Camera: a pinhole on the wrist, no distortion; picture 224 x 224 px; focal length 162.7 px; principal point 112.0 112.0 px. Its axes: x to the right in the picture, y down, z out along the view. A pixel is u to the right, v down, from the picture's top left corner.
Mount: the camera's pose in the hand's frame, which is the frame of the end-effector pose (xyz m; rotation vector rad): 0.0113 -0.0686 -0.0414 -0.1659 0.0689 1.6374
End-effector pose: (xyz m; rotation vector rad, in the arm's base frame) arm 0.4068 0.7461 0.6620 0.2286 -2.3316 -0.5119
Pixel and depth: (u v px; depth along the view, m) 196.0 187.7 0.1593
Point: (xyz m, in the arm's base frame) 0.3938 0.8267 0.5606
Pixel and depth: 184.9 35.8 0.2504
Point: 0.1947 0.8510 0.6355
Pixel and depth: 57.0 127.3 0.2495
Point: 0.2754 0.7109 0.4558
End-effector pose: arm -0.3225 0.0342 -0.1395 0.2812 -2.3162 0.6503
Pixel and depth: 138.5 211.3 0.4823
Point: -0.3454 -0.1258 -0.6335
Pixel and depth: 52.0 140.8 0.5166
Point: -0.4618 -0.3831 -0.4465
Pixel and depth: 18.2 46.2 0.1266
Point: -0.3773 -0.1187 -0.1160
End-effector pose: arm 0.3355 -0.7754 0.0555 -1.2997 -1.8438 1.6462
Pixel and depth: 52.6 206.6 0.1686
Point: 0.2422 -0.9161 0.1524
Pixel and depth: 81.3 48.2 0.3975
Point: -0.0499 -0.8737 -0.0205
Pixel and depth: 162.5 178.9 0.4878
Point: 0.2012 -1.2143 -0.1067
